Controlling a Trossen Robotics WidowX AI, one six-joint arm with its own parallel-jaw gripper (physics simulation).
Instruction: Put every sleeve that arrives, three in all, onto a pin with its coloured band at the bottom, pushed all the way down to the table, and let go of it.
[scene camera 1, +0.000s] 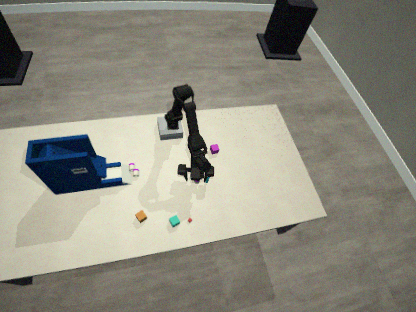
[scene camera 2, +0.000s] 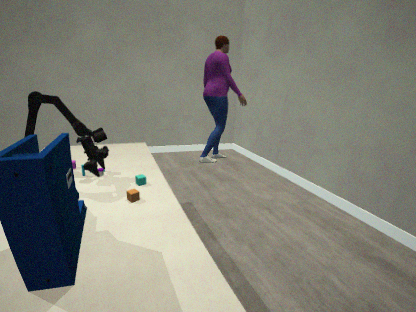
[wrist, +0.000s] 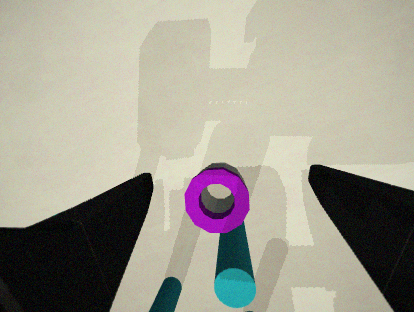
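Observation:
A grey sleeve (scene camera 1: 197, 180) (scene camera 2: 101, 170) (wrist: 241, 201) with its magenta band on top stands upright on the table. The table shows through its hole in the wrist view. It stands close beside a teal pin (wrist: 235, 287), whose foot it partly hides. Another teal pin (wrist: 166, 296) shows at the lower left there. My gripper (scene camera 1: 202, 175) (scene camera 2: 100, 172) (wrist: 229, 176) is open, its fingers low on either side of the sleeve with a gap to each. Two white-sided sleeves (scene camera 1: 132, 166) (scene camera 1: 136, 172) with magenta tops stand by the blue chute.
The tall blue chute (scene camera 1: 70, 175) (scene camera 2: 35, 215) with two prongs stands at the left of the table. A magenta cube (scene camera 1: 214, 149) lies near the arm. An orange cube (scene camera 1: 141, 216) (scene camera 2: 133, 195), a teal cube (scene camera 1: 174, 220) (scene camera 2: 140, 180) and a small red cube (scene camera 1: 190, 220) lie towards the front edge.

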